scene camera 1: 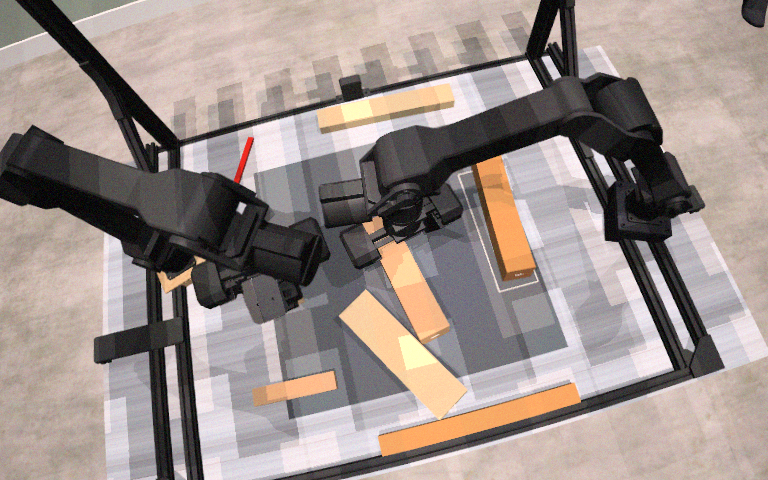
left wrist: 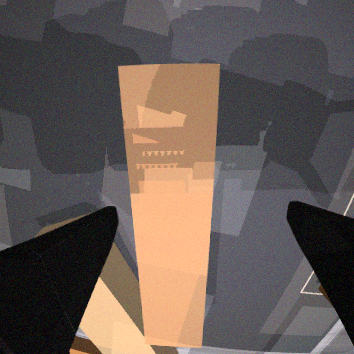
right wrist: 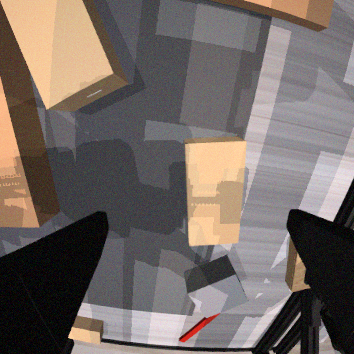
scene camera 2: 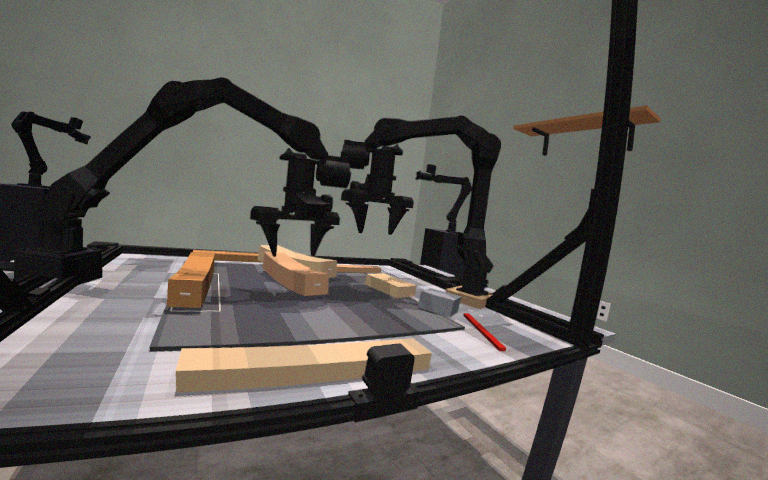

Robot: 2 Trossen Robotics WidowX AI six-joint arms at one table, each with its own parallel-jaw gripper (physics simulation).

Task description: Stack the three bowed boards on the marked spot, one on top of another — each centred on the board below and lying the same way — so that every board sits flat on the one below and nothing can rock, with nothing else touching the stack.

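Where they show: left gripper, between the fingertips: [scene camera 1: 402,242] [left wrist: 202,212] [scene camera 2: 294,256]; right gripper, between the fingertips: [right wrist: 198,219] [scene camera 2: 375,233]; left arm's base, origin of its link: [scene camera 1: 643,207] [scene camera 2: 60,249]; right arm's base, origin of its link: [scene camera 1: 177,259] [scene camera 2: 472,291].
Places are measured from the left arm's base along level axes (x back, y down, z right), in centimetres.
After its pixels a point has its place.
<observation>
An orange board [scene camera 1: 508,226] @(x -24.6, y 0.7, z -6.5 cm) [scene camera 2: 189,277] @(x -28.8, y 0.2, z 5.3 cm) lies over the marked outline [scene camera 1: 519,286] @(x -21.2, y 5.1, z -16.2 cm) [scene camera 2: 219,294] @(x -30.9, y 5.1, z -2.8 cm), off to one side of it. A bowed salmon board [scene camera 1: 416,294] @(x -39.5, y 0.7, z -21.0 cm) [scene camera 2: 294,276] @(x -43.8, y 1.7, z -10.4 cm) [left wrist: 172,225] @(x -42.9, y 0.9, z -16.1 cm) [right wrist: 7,135] @(x -44.8, y 0.9, z -16.9 cm) lies on the mat, its ends curving up. A pale bowed board [scene camera 1: 396,345] @(x -41.7, y 0.9, z -29.9 cm) [scene camera 2: 322,266] @(x -48.7, y 1.2, z -21.9 cm) [right wrist: 60,45] @(x -47.1, y 0.5, z -26.4 cm) lies diagonally close beside it; contact is unclear. My left gripper [scene camera 1: 403,229] @(x -42.9, y -2.1, z -12.9 cm) [scene camera 2: 294,253] @(x -42.9, y -2.1, z -12.9 cm) [left wrist: 202,212] @(x -42.9, y -2.1, z -12.9 cm) is open above the salmon board, fingertips on either side of it in the wrist view. My right gripper [scene camera 2: 376,231] @(x -60.8, y -8.2, z -23.2 cm) [right wrist: 198,219] @(x -60.8, y -8.2, z -23.2 cm) is open and higher, over a small pale block [scene camera 2: 390,284] @(x -65.1, y 2.6, z -16.6 cm) [right wrist: 216,192] @(x -65.4, y 2.4, z -21.5 cm).
A dark mat [scene camera 2: 305,335] @(x -49.1, y 5.1, z 11.0 cm) lies under the boards. A long pale bar [scene camera 1: 385,107] @(x -51.2, y 3.3, z 19.4 cm) [scene camera 2: 271,365] @(x -46.9, y 3.3, z 24.0 cm) and a long orange bar [scene camera 1: 481,418] @(x -26.4, y 3.7, z -39.5 cm) lie near opposite table edges. A small peach block [scene camera 1: 294,387] @(x -58.1, y 3.6, z -39.4 cm), a grey block [scene camera 2: 438,301] @(x -73.7, y 2.6, z -5.5 cm) [right wrist: 220,292] @(x -74.6, y 1.7, z -9.7 cm) and a red stick [scene camera 1: 244,161] @(x -80.4, y 5.2, z 4.2 cm) [scene camera 2: 484,332] @(x -80.3, y 5.2, z 3.8 cm) lie around.
</observation>
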